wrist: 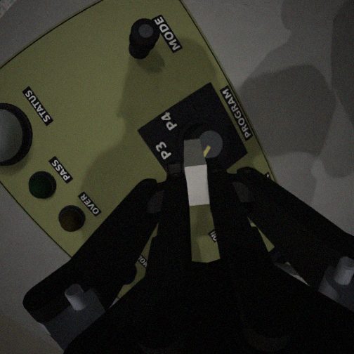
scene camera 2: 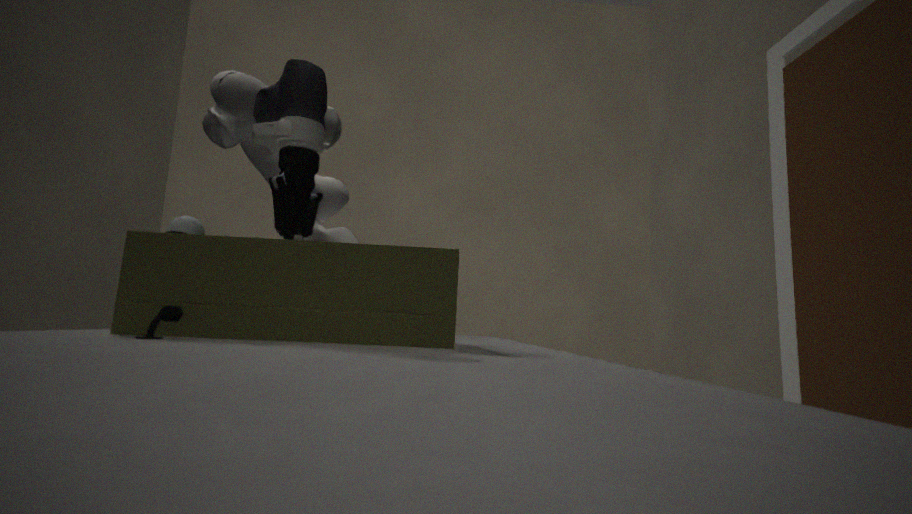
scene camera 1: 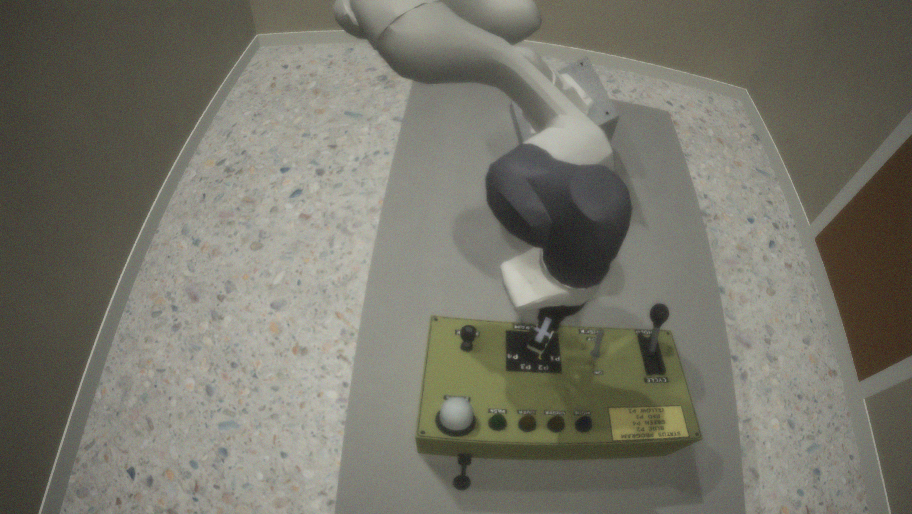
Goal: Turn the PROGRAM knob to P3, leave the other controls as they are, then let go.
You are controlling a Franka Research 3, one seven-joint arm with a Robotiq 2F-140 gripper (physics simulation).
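The PROGRAM knob (scene camera 1: 540,353) (wrist: 213,143) is round and dark, on a black square plate (wrist: 187,107) of the yellow-green panel (scene camera 1: 466,376) (scene camera 2: 287,287) (wrist: 100,65). Its yellow mark (wrist: 206,151) points down and slightly left in the wrist view, not toward the P3 label (wrist: 162,150); which position it is at I cannot tell. P1 and P2 are hidden there by the fingers. My gripper (scene camera 1: 543,332) (scene camera 2: 294,236) (wrist: 192,153) is shut with nothing between its fingers. Its tips are at the knob and overlap its edge in the wrist view; contact is unclear.
The MODE knob (scene camera 1: 468,335) (wrist: 144,37) stands beside the plate. A toggle lever (scene camera 1: 597,344) and the CYCLE lever (scene camera 1: 656,328) are on the other side. A white STATUS dome (scene camera 1: 456,414) (scene camera 2: 185,224) and coloured lamps line the far edge from the arm. A small black lever (scene camera 1: 461,475) (scene camera 2: 167,314) lies beyond the panel.
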